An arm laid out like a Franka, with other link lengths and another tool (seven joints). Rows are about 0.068 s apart.
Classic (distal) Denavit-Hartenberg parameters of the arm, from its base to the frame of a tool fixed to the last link. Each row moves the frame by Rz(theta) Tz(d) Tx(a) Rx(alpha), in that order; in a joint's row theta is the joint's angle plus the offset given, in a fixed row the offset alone. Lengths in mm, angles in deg.
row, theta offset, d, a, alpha
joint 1, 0.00, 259.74, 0.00, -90.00
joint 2, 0.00, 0.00, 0.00, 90.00
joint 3, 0.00, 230.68, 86.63, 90.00
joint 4, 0.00, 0.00, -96.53, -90.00
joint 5, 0.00, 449.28, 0.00, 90.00
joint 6, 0.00, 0.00, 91.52, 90.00
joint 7, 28.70, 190.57, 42.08, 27.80
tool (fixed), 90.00, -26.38, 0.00, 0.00
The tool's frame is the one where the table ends.
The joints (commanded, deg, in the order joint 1, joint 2, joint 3, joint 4, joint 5, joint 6, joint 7), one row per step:
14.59, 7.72, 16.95, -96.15, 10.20, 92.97, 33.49
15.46, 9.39, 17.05, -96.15, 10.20, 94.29, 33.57
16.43, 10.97, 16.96, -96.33, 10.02, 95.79, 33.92
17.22, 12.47, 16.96, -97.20, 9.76, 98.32, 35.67
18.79, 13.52, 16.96, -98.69, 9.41, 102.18, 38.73
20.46, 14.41, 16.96, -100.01, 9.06, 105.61, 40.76
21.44, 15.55, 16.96, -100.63, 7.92, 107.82, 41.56
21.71, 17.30, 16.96, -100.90, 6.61, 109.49, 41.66
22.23, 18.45, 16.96, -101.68, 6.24, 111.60, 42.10
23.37, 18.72, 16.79, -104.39, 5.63, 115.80, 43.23
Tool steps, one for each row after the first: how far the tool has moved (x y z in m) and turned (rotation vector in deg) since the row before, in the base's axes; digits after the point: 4 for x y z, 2 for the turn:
-0.0015, 0.0112, -0.0165, 0.19, 0.50, 0.61
-0.0016, 0.0096, -0.0172, -0.06, 0.33, 0.28
-0.0019, 0.0079, -0.0213, -0.36, 0.04, -1.31
-0.0067, 0.0150, -0.0204, -0.31, -0.92, -1.99
-0.0084, 0.0158, -0.0176, -0.04, -0.93, -0.80
-0.0034, 0.0079, -0.0153, -0.57, -0.83, 0.27
0.0007, 0.0010, -0.0196, -0.80, -0.26, 0.45
-0.0035, 0.0044, -0.0171, -0.06, -0.20, -0.06
-0.0094, 0.0060, -0.0216, -0.06, -1.30, -0.32

